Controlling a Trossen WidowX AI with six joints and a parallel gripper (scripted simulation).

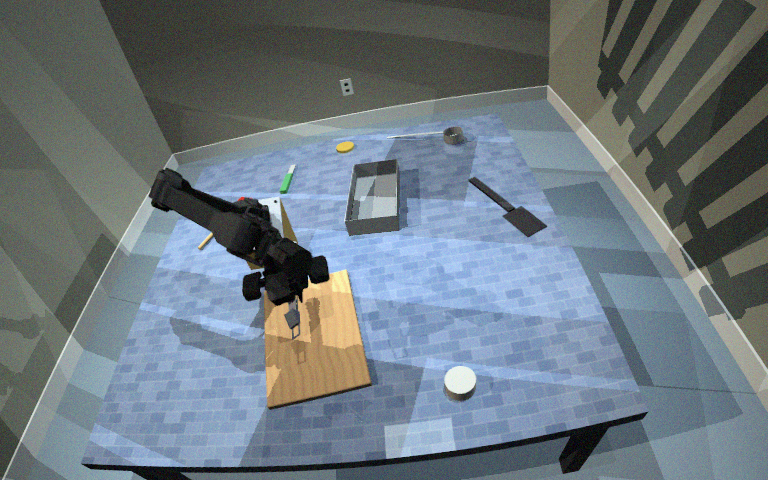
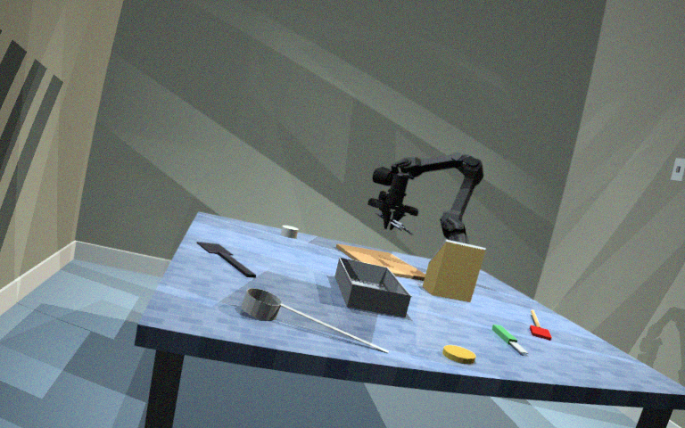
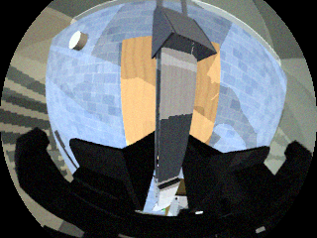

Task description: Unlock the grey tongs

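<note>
Now: gripper tip 1 cm past the wooden board and 12 cm above it. From my gripper tip the other things lie so: white puck 34 cm ahead, 18 cm to the right, 11 cm below; then black spatula 56 cm ahead, 39 cm to the left, 13 cm below; then grey roasting tin 15 cm ahead, 50 cm to the left, 10 cm below.
</note>
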